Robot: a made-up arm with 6 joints.
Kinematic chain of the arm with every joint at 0, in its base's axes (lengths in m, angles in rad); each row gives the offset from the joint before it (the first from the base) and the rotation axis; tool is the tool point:
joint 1: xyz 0 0 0.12 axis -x
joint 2: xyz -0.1 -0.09 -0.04 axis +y
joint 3: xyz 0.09 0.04 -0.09 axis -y
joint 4: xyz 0 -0.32 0.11 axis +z
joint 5: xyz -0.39 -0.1 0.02 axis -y
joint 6: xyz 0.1 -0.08 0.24 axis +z
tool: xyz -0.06 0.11 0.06
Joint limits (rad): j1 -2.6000..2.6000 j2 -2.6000..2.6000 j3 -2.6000..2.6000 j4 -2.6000..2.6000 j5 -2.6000..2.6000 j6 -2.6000..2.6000
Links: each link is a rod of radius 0.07 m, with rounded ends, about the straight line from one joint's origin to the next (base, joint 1, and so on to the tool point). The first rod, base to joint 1, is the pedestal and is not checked.
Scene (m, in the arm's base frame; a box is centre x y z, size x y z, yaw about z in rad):
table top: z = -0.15
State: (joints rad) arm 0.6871 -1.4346 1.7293 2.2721 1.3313 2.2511
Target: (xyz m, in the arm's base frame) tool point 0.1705 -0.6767 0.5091
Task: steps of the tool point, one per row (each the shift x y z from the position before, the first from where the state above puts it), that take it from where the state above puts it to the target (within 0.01 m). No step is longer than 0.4 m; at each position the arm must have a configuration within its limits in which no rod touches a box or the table.
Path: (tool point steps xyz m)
1: 0.1786 -0.1028 -0.0615
2: 0.3048 -0.0342 0.0646
3: 0.3376 0.1396 0.1256

